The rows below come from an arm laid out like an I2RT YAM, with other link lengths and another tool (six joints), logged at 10 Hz.
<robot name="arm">
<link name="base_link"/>
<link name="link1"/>
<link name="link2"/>
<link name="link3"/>
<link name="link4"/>
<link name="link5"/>
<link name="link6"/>
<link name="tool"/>
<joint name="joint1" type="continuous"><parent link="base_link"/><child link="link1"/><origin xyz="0.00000 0.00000 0.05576" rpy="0.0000 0.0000 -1.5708"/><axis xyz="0 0 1"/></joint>
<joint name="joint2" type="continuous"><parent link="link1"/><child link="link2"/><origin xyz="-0.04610 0.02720 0.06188" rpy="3.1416 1.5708 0.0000"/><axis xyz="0 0 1"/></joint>
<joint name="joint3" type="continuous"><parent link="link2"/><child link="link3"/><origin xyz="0.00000 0.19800 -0.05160" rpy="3.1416 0.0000 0.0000"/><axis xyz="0 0 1"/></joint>
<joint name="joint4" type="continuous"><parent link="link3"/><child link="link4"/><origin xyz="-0.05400 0.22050 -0.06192" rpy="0.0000 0.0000 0.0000"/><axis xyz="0 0 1"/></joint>
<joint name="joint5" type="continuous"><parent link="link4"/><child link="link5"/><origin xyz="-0.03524 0.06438 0.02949" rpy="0.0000 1.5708 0.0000"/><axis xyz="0 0 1"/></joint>
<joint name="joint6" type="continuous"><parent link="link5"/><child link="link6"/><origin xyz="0.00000 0.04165 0.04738" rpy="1.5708 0.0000 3.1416"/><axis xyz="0 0 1"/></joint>
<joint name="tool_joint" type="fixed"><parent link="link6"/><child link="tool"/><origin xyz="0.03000 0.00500 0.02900" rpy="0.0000 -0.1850 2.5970"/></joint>
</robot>
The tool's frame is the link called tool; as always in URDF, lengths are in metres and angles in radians. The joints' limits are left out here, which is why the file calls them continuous.
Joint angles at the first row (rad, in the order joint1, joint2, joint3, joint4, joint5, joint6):
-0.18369 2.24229 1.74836 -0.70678 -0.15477 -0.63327
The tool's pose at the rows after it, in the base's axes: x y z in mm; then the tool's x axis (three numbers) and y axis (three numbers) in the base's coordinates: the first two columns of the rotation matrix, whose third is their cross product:
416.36, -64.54, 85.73, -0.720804, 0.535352, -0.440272, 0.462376, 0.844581, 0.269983
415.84, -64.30, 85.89, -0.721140, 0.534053, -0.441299, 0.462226, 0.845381, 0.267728
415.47, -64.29, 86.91, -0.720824, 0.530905, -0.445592, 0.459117, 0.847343, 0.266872
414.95, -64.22, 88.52, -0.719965, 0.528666, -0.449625, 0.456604, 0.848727, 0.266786
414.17, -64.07, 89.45, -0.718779, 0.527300, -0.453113, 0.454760, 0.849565, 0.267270
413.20, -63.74, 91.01, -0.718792, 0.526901, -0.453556, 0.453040, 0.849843, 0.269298
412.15, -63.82, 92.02, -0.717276, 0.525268, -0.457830, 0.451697, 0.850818, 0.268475
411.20, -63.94, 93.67, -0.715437, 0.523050, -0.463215, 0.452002, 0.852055, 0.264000
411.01, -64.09, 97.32, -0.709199, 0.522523, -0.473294, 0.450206, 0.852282, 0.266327
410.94, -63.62, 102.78, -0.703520, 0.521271, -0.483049, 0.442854, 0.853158, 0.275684
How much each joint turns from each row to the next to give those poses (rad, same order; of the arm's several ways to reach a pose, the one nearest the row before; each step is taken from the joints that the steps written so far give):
0.00346 0.00213 -0.00247 -0.00025 -0.00130 -0.00325
0.00076 -0.00305 -0.00422 0.00115 0.00248 -0.00046
-0.00001 -0.00595 -0.00576 0.00351 0.00127 -0.00322
0.00000 -0.00765 -0.00565 0.00197 0.00077 -0.00217
0.00005 -0.00791 -0.00900 0.00489 0.00036 -0.00116
-0.00005 -0.00849 -0.00620 -0.00101 -0.00220 -0.00079
-0.00037 -0.00925 -0.01078 0.00554 0.00181 -0.00156
0.00038 -0.00898 -0.00758 0.00227 0.00623 -0.00083
-0.00010 -0.01279 -0.00592 0.00532 0.00173 0.00082
-0.00011 -0.01712 -0.00448 0.00223 -0.00650 -0.00127

